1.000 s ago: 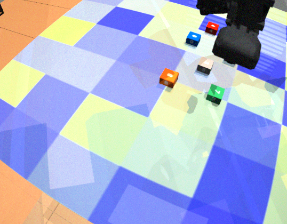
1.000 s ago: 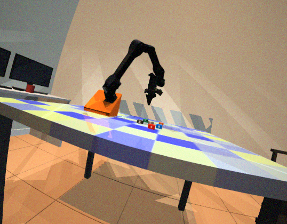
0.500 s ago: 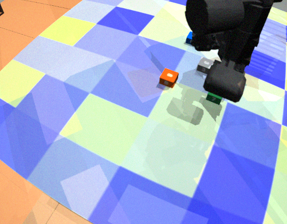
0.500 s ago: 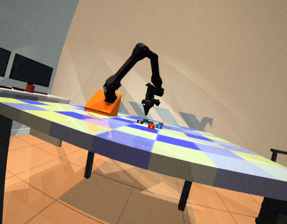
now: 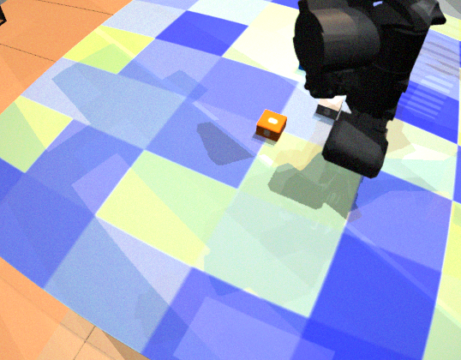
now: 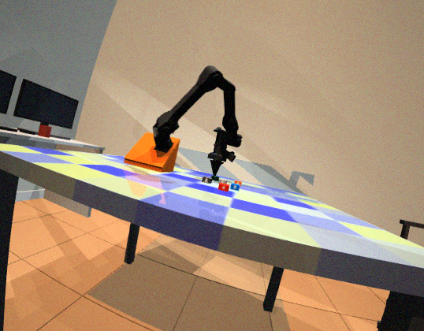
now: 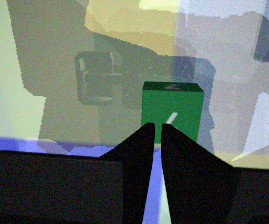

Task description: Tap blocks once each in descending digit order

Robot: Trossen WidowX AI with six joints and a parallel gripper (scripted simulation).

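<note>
My gripper tip is now 10 mm to the left of the green 7 block, 10 mm short of it and 10 mm above it. Round my gripper tip: dark block 150 mm to the right, 10 mm below, 10 mm ahead; blue 0 block 160 mm to the right, 120 mm ahead, 10 mm below; orange 8 block 110 mm ahead, 10 mm below.
</note>
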